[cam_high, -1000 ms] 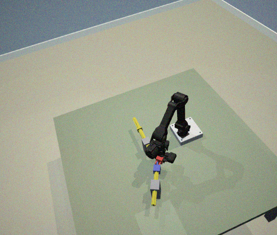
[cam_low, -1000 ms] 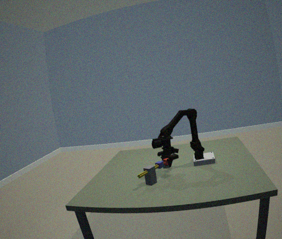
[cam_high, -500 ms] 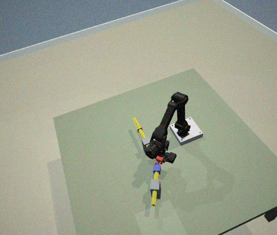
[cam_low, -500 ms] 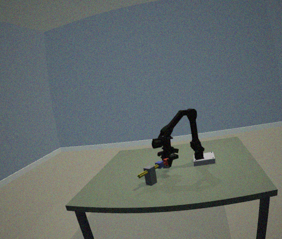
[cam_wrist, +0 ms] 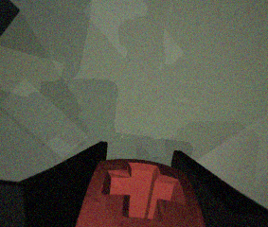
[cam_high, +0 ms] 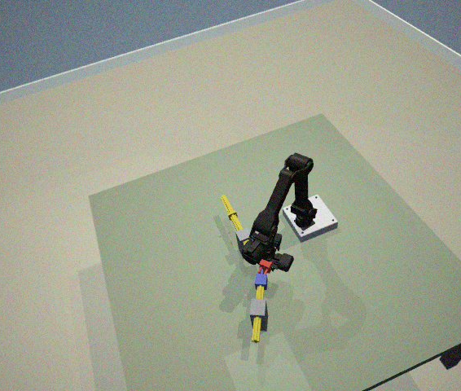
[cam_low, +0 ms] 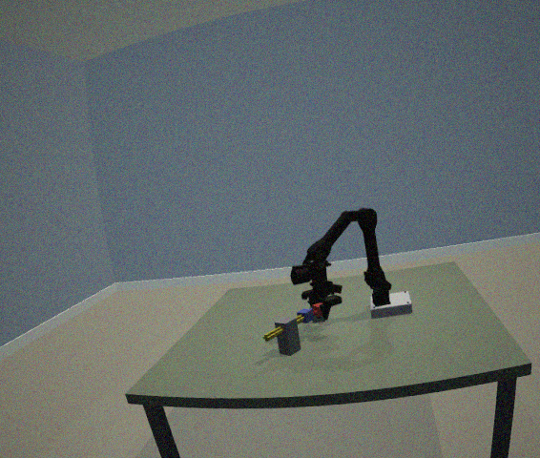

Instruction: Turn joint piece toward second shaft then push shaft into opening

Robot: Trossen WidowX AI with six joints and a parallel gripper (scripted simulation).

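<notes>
Now: the red joint piece 4 cm above my gripper tip, 1 cm to the left of it and 1 cm ahead of it.
</notes>
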